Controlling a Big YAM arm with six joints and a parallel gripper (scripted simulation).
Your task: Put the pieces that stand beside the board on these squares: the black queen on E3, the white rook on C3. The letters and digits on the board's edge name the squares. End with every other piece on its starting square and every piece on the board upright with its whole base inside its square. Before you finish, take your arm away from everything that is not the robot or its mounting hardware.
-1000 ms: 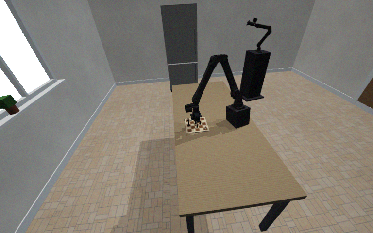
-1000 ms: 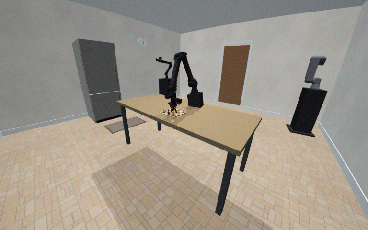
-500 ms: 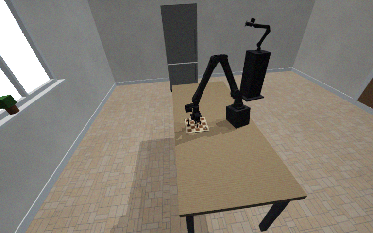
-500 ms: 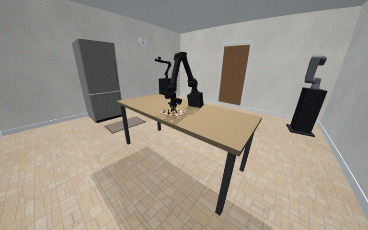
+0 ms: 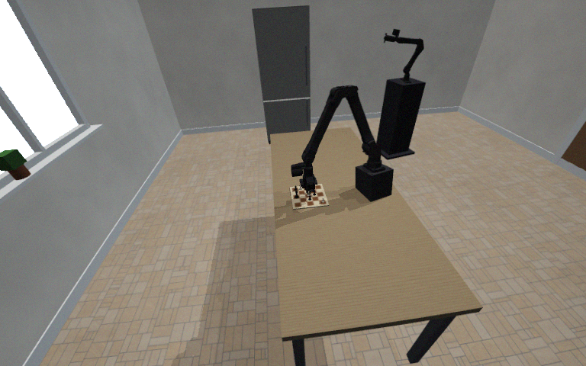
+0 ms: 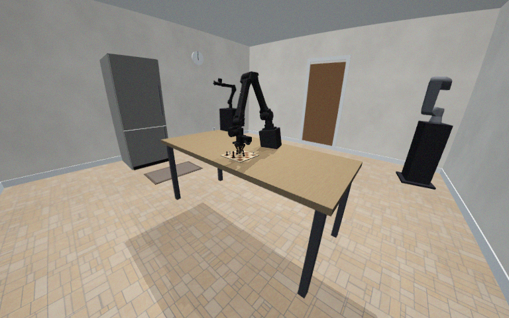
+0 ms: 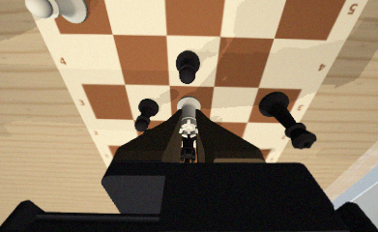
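The chessboard lies 20 mm below my hand. From my hand the other things lie so: black queen 80 mm ahead, 10 mm to the right, 10 mm above.
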